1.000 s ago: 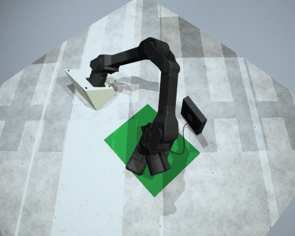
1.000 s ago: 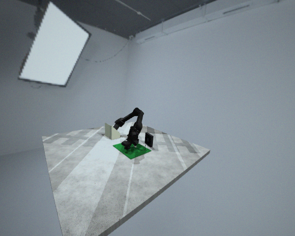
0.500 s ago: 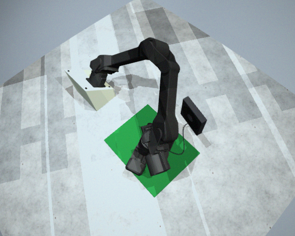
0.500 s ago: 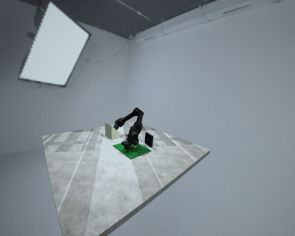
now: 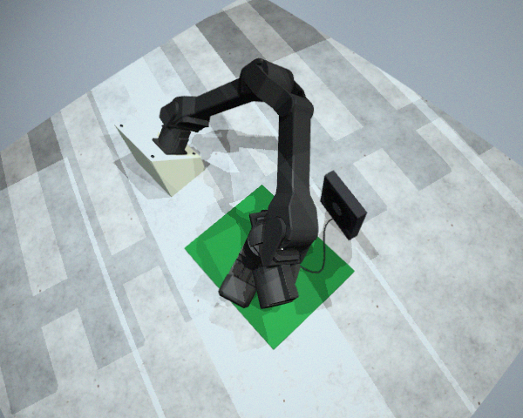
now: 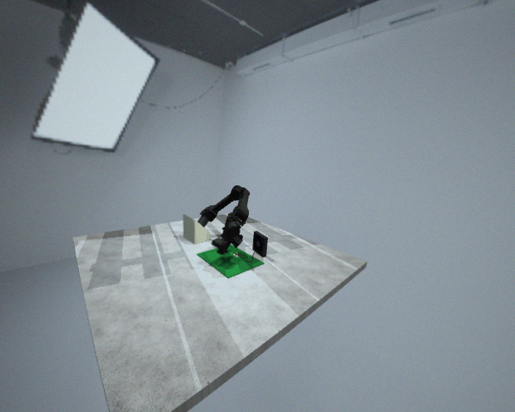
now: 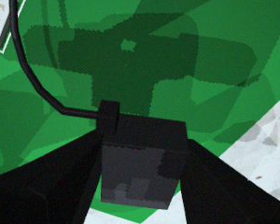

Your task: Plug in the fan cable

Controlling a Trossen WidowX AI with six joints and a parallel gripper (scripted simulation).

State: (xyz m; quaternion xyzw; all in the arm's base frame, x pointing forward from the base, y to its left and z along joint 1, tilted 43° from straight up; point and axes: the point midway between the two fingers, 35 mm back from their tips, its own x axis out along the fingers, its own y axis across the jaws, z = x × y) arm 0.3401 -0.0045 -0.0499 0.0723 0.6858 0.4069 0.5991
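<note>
Right now my gripper tip is 9 cm to the right of the white four-pin fan header and 5 cm above it. Round my gripper tip: black plug (1 cm behind); then green board (6 cm below, 5 cm to the left); then black cable (2 cm to the left, 1 cm behind).
</note>
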